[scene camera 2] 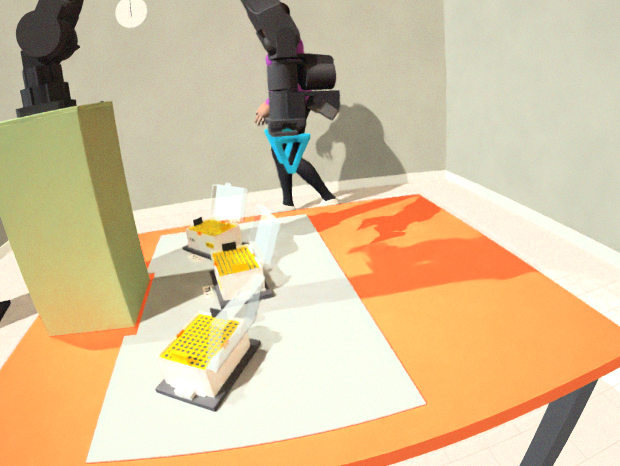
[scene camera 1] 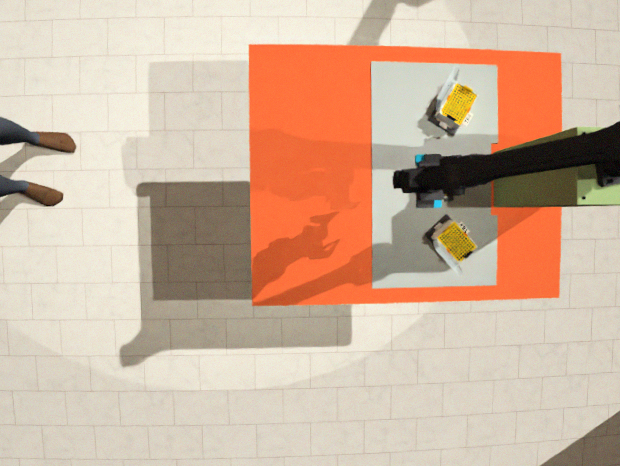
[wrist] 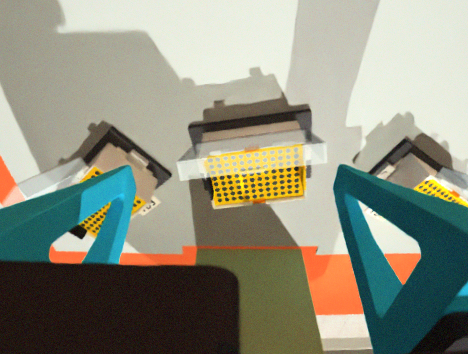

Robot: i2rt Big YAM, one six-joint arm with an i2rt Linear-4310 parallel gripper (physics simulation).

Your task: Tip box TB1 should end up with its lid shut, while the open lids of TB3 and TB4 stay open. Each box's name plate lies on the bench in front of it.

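Frame: origin at the arm's base, x ahead, y left, z up, level; centimetres.
Seen in the pictures: gripper, fingertip midpoint: [scene camera 2: 287,168] [wrist: 234,176]; arm's base at its link origin: [scene camera 2: 49,112].
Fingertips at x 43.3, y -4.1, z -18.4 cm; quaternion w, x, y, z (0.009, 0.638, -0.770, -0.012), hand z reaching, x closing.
Pixels of each thing's middle, then the offset from my fingertips to it. Level surfaces: height alone.
- middle box at the middle of its body: [wrist: 255,172] [scene camera 2: 230,272] dx -14.3, dy +0.0, dz -19.2 cm
- TB3 at the middle of its body: [wrist: 96,210] [scene camera 2: 211,225] [scene camera 1: 457,242] dx -14.2, dy +21.5, dz -16.1 cm
- TB4 at the middle of its body: [scene camera 2: 201,335] [wrist: 431,215] [scene camera 1: 459,103] dx -23.8, dy -23.2, dz -16.1 cm
- pale grey mat at its surface level: dz -22.5 cm
- orange bench at its surface level: dz -22.8 cm
TB1 is the middle box [scene camera 2: 235,285] [wrist: 255,187], with a yellow rack; the arm hides it in scene camera 1. Its clear lid [scene camera 2: 267,235] [wrist: 192,164] stands open, steeply raised. TB3 [scene camera 1: 457,241] [scene camera 2: 213,235] [wrist: 115,157], left in the wrist view, has its lid [scene camera 1: 447,258] [scene camera 2: 229,201] [wrist: 50,177] open. TB4 [scene camera 1: 458,104] [scene camera 2: 200,345] [wrist: 411,172], right in the wrist view, has its lid [scene camera 1: 449,82] [scene camera 2: 248,310] open. My gripper [scene camera 1: 429,181] [scene camera 2: 289,167] [wrist: 234,176] is open and empty, high above the bench around TB1's lid side, fingers down.
The boxes stand on a pale grey mat [scene camera 1: 395,105] [scene camera 2: 320,390] on the orange bench [scene camera 1: 300,90] [scene camera 2: 476,320]. The green pedestal [scene camera 1: 536,187] [scene camera 2: 65,225] [wrist: 265,300] stands close to the boxes' front side. Small name plates lie before the boxes. A person stands beyond the bench.
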